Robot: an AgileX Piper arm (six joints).
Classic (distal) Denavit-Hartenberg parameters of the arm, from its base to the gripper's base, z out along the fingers. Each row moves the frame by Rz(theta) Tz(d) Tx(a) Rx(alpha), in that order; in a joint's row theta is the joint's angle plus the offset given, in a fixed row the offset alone. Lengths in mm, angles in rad.
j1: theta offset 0, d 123, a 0, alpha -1.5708
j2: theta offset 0.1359, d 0, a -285.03, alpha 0
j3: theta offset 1.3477, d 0, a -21.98, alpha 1.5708
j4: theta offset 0, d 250.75, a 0, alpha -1.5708
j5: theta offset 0, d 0, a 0, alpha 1.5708
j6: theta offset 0, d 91, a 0, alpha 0
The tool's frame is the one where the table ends.
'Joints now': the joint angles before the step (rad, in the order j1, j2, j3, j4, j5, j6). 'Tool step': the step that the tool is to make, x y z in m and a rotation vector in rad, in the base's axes. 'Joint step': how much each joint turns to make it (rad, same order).
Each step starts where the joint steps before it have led.
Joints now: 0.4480 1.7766 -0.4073 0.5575 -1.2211 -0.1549
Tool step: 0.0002 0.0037 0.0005 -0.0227 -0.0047 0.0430
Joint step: 0.0002 0.0001 0.0002 -0.0435 -0.0002 -0.0115
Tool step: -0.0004 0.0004 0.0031 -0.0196 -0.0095 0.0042
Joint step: 0.0020 -0.0115 -0.0002 0.0001 0.0002 -0.0248
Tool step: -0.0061 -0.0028 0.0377 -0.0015 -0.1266 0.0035
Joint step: -0.0002 -0.1421 0.0001 -0.0025 -0.0001 -0.0625
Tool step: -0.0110 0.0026 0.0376 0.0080 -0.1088 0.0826
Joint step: 0.0000 -0.1549 -0.0040 -0.0835 0.0541 -0.0219
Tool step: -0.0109 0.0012 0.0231 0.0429 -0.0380 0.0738
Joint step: -0.0002 -0.1144 -0.0035 -0.0606 0.0842 0.0363
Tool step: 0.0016 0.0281 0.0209 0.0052 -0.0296 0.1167
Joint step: 0.0848 -0.0145 -0.0834 -0.0239 0.0704 -0.0112
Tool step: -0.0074 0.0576 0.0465 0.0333 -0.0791 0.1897
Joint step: 0.1890 -0.0004 -0.1844 0.0155 0.0913 -0.0553
